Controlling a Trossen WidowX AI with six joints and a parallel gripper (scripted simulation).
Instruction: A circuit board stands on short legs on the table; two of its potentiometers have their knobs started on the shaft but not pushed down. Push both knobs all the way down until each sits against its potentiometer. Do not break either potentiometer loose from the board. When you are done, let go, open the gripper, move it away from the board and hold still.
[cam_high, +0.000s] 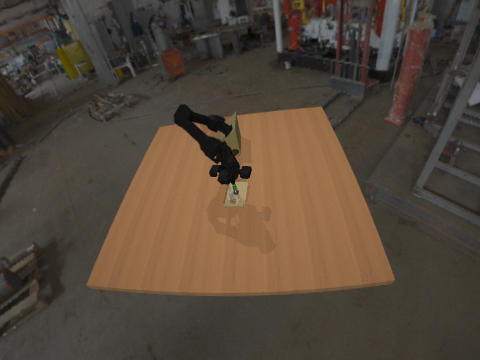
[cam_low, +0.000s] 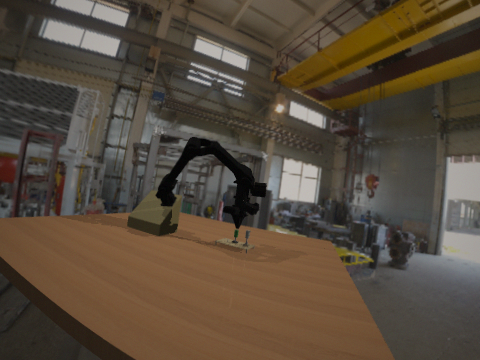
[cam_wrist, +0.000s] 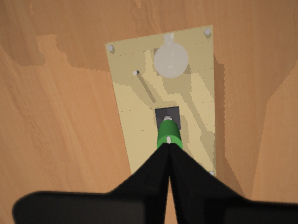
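The grey knob is 5 cm ahead of my gripper tip, 2 cm to the right of it and 1 cm below it.
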